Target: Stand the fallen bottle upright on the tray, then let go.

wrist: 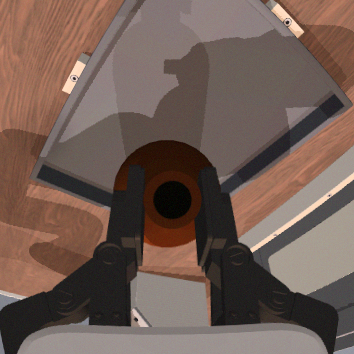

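The orange-brown bottle shows in the wrist view, seen nearly along its length from above its mouth. The dark round opening faces the camera, and the wider body shows around the neck. My gripper is shut on the bottle's neck, one black finger on each side. The bottle is over the near corner of the grey tray and hides that corner. The bottle's base is hidden, so whether it touches the tray cannot be told. Shadows of the arm and gripper fall across the tray.
Pale blocks with screws, one at the left and one at the upper right, sit against the tray's outer sides. The tray lies on a wooden surface. A grey framed structure lies at the lower right. A grey panel shows between the gripper's linkages.
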